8 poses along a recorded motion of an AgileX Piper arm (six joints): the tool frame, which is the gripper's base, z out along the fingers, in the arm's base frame.
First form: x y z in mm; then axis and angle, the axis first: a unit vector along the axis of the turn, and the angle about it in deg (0 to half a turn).
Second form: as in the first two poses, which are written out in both.
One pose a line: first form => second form
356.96 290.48 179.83 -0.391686 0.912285 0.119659 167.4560 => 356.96 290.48 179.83 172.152 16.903 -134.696
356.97 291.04 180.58 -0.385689 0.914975 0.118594 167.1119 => 356.97 291.04 180.58 172.287 17.122 -135.449
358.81 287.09 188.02 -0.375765 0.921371 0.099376 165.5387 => 358.81 287.09 188.02 174.798 17.673 -136.435
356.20 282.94 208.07 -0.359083 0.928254 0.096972 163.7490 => 356.20 282.94 208.07 175.389 19.149 -138.482
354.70 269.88 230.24 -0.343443 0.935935 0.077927 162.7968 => 354.70 269.88 230.24 177.510 19.217 -140.120
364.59 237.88 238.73 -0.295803 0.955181 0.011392 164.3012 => 364.59 237.88 238.73 -176.511 15.371 -145.115
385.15 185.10 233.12 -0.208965 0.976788 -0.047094 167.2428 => 385.15 185.10 233.12 -171.968 11.318 -155.052
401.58 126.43 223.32 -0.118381 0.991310 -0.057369 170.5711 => 401.58 126.43 223.32 -172.307 8.564 -165.803
